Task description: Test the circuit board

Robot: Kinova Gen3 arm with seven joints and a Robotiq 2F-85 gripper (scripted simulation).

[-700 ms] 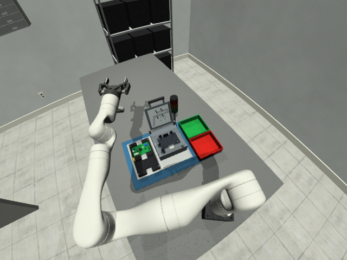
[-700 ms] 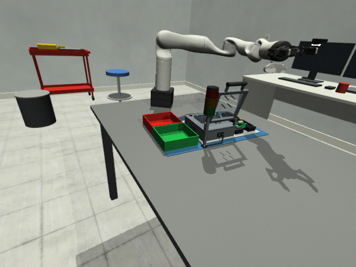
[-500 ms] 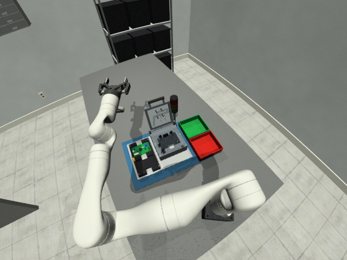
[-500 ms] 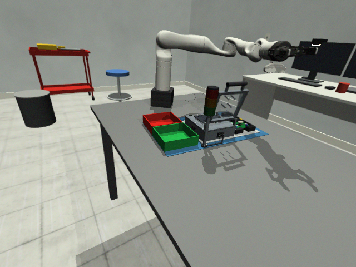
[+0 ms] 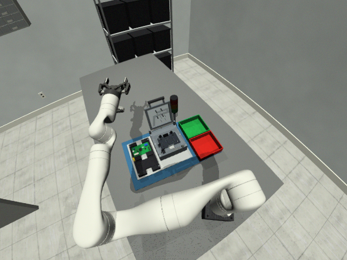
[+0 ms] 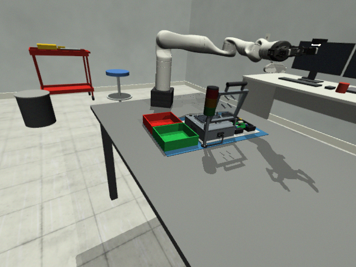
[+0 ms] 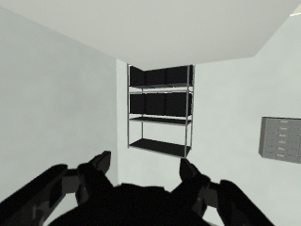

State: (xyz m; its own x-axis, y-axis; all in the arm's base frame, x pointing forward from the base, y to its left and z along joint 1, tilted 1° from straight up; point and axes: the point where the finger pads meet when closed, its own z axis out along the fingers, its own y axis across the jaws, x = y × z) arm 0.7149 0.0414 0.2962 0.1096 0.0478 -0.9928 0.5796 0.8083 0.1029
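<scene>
The green circuit board lies 200 mm behind my hand, 70 mm to the left of it and 370 mm below it. Round my hand: clear lid 160 mm behind, 120 mm to the right, 210 mm below; then tester bed 280 mm behind, 80 mm to the right, 320 mm below; then green bin 290 mm behind, 290 mm to the right, 380 mm below.
</scene>
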